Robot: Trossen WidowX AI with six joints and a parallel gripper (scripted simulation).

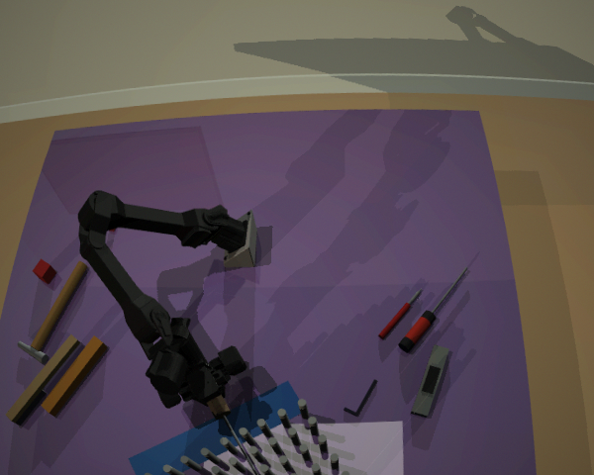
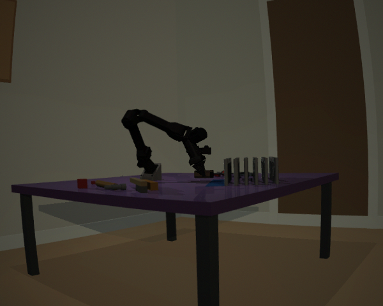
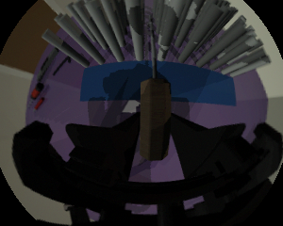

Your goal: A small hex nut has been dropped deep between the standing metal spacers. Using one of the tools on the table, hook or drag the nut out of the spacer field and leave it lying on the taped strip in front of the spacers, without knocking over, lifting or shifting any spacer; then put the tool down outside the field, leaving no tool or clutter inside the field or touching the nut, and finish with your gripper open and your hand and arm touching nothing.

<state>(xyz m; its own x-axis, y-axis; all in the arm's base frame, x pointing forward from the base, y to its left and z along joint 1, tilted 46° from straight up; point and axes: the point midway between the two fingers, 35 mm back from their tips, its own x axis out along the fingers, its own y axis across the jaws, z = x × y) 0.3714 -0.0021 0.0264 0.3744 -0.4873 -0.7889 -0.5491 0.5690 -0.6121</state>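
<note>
Now: gripper tip 80 mm short of the blue taped strip and 30 mm above it. From my gripper tip the other things lie so: grey block 70 mm behind, 450 mm to the left, 10 mm below; hook tool 80 mm ahead, 60 mm to the left; small red tool 250 mm behind, 400 mm to the left, 20 mm below.
</note>
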